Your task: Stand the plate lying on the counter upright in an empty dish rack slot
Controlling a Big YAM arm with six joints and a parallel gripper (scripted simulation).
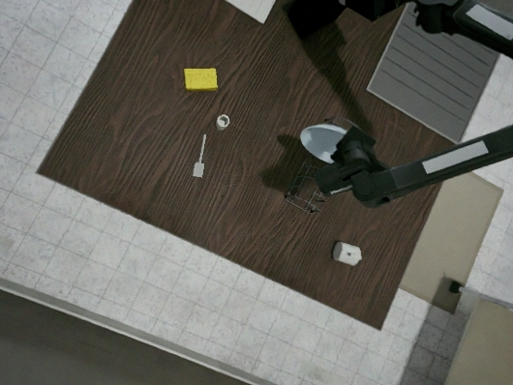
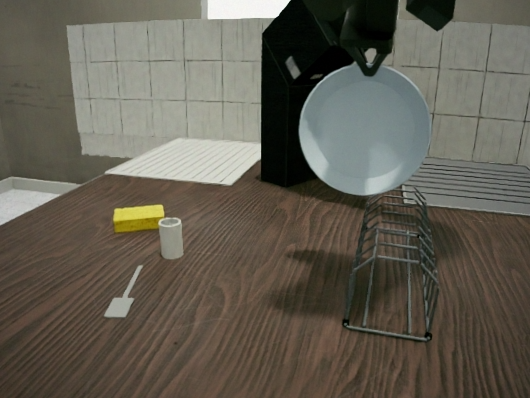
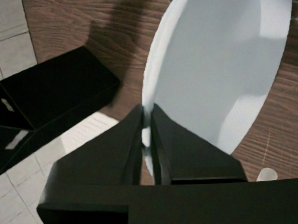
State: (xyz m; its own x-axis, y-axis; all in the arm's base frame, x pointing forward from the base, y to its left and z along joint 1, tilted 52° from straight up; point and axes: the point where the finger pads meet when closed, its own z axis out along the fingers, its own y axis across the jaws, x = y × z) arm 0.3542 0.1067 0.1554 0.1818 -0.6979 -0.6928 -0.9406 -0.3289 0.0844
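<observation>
Now: the plate 10 mm ahead of my hand and 90 mm below it. Round my hand: white mat (410 mm behind, 670 mm to the right, 320 mm below); grey draining board (630 mm behind, 170 mm to the left, 320 mm below); white mug (190 mm ahead, 340 mm to the left, 290 mm below).
</observation>
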